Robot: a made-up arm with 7 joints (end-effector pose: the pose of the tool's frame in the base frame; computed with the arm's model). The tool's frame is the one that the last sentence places. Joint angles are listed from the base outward.
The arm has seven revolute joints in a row. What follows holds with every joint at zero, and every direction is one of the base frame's. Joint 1 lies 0.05 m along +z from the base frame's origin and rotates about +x. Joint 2 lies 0.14 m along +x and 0.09 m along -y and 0.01 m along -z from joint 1 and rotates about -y. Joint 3 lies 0.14 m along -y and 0.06 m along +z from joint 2 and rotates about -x. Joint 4 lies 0.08 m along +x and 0.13 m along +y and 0.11 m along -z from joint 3 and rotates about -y. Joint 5 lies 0.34 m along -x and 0.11 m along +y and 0.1 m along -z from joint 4 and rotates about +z. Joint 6 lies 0.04 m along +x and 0.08 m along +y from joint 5 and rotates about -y. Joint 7 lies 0.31 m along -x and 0.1 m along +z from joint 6 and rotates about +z. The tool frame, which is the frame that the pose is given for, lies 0.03 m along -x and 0.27 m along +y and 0.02 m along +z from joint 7; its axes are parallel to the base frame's.
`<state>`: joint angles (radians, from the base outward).
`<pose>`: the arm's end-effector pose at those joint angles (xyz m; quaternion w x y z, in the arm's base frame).
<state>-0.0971 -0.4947 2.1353 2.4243 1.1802 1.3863 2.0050</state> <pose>0.7739 -0.1959 -0.3400 0.9234 -0.1812 0.2945 -0.1666</pose>
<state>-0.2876 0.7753 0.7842 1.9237 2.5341 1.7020 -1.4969</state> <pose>0.5858 -0.4105 0.2094 0.4936 -0.4835 -0.1034 0.7155</pose>
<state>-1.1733 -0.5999 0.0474 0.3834 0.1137 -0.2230 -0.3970</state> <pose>-0.3483 0.1826 -0.2180 0.7696 -0.5894 0.1042 -0.2226</pose>
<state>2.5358 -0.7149 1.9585 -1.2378 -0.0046 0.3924 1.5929</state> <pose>-0.4639 -0.1711 0.2717 0.3813 0.2115 0.0249 0.8996</pose>
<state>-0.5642 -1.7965 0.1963 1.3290 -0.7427 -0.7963 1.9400</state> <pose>-0.3201 0.3115 0.4776 0.7725 0.2717 0.4230 0.3880</pose>
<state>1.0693 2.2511 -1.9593 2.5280 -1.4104 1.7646 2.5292</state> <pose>-0.5448 -0.5876 -0.0423 0.1211 0.8137 -0.3362 -0.4584</pose>
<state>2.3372 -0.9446 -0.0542 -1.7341 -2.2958 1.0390 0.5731</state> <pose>-0.1171 -0.2351 -0.1021 0.7638 -0.0918 -0.0915 0.6323</pose>
